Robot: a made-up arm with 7 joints.
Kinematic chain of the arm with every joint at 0, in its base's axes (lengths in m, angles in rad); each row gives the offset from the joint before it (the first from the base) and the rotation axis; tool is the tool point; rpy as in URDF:
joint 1: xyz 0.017 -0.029 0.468 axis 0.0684 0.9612 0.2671
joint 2: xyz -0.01 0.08 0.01 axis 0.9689 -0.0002 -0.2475
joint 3: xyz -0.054 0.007 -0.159 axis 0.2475 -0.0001 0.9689
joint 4: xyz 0.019 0 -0.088 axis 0.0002 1 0
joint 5: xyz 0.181 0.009 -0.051 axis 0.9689 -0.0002 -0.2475
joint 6: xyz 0.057 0.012 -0.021 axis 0.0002 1 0
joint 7: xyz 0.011 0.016 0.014 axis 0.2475 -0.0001 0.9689
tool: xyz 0.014 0.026 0 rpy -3.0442 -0.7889 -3.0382
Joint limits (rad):
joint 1: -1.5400..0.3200
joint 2: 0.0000..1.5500
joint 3: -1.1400..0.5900
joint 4: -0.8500..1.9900
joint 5: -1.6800..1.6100
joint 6: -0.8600..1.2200
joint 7: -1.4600..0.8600
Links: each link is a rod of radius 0.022 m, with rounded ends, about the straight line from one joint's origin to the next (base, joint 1, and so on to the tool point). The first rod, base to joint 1, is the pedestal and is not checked.
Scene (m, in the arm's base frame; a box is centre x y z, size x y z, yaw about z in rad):
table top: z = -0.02
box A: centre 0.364 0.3 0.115 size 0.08 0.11 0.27 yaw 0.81
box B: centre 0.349 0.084 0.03 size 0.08 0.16 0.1 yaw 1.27
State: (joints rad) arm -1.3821 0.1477 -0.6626 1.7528 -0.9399 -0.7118 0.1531
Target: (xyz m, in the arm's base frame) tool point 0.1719 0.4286 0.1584
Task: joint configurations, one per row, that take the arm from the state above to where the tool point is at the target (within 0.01 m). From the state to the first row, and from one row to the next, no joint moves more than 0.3 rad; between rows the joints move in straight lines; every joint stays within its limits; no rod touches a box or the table.
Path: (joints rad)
1: -1.4160 0.3840 -0.6650 1.7688 -0.9620 -0.6947 -0.0128
2: -1.4499 0.6203 -0.6675 1.7848 -0.9841 -0.6777 -0.1787
3: -1.4839 0.8566 -0.6699 1.8009 -1.0062 -0.6606 -0.3446
4: -1.5178 1.0929 -0.6723 1.8169 -1.0283 -0.6436 -0.5106
5: -1.2848 1.0065 -0.6301 1.7821 -1.0148 -0.5540 -0.4264
6: -1.0519 0.9202 -0.5879 1.7472 -1.0013 -0.4644 -0.3423
7: -0.8189 0.8339 -0.5457 1.7124 -0.9878 -0.3748 -0.2581
8: -0.5859 0.7475 -0.5035 1.6776 -0.9743 -0.2853 -0.1739

